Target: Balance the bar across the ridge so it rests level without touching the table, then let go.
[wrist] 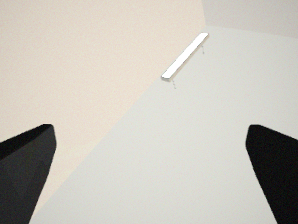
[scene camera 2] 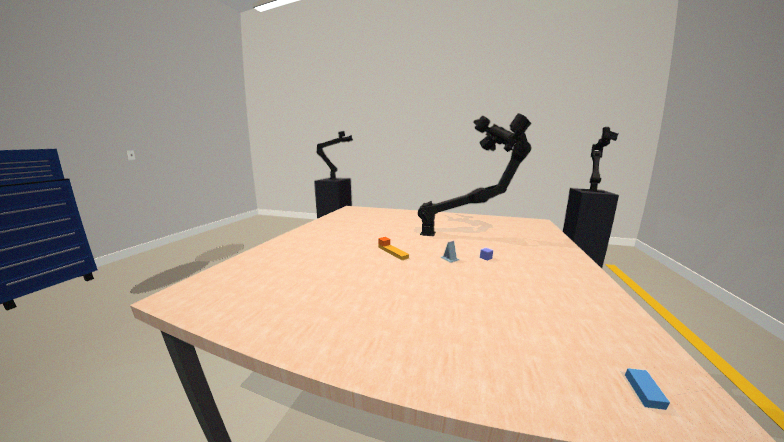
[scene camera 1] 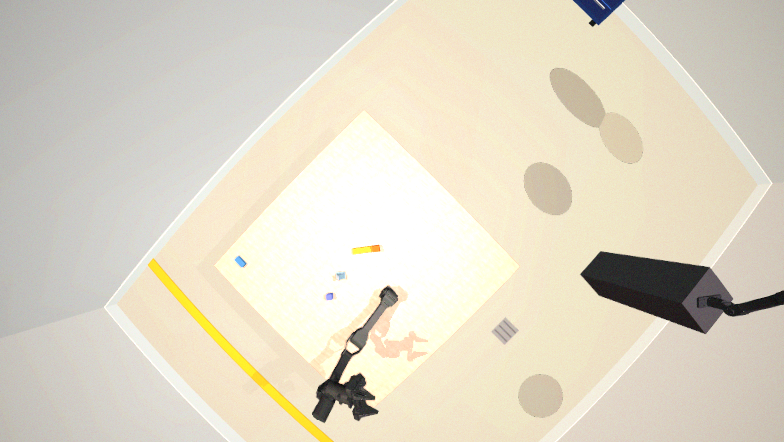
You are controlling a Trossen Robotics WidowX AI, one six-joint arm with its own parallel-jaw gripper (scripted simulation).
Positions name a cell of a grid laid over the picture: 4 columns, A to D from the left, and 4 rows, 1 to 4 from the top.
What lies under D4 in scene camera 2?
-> A flat blue block.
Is my gripper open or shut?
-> Open.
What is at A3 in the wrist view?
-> My gripper.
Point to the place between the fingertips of my gripper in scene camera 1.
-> At B4
